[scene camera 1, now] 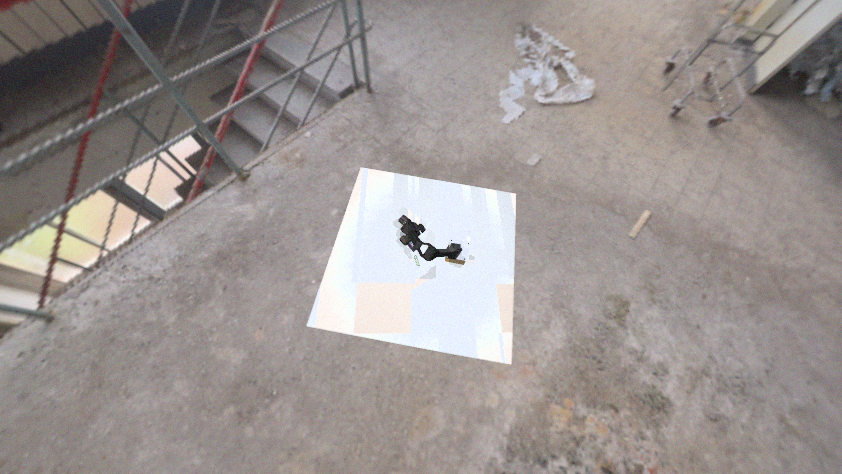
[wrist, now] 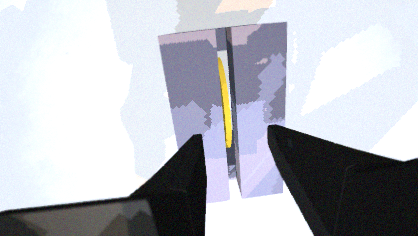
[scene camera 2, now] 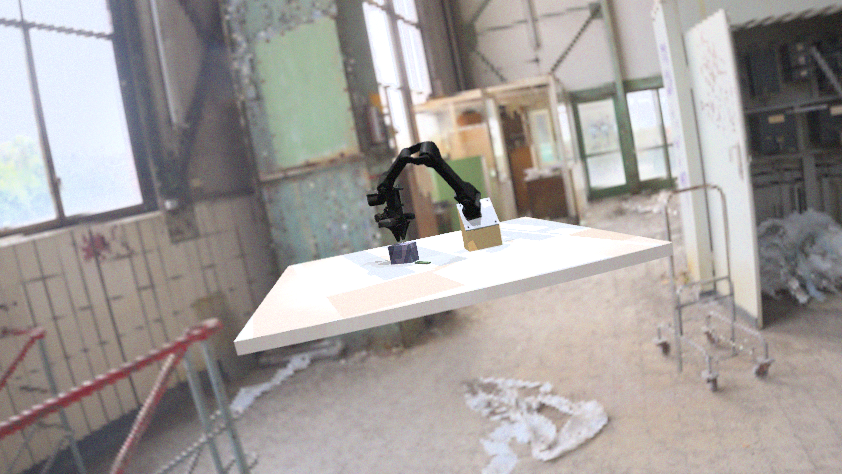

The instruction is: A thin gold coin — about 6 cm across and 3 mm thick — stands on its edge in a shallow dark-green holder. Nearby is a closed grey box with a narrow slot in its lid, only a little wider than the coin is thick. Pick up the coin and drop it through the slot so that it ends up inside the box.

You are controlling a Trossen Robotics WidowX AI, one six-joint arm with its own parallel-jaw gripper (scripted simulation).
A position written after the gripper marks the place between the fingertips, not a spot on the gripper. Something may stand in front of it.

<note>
In view: the gripper [scene camera 2: 401,240].
The gripper is seen too in the wrist view [wrist: 235,138].
</note>
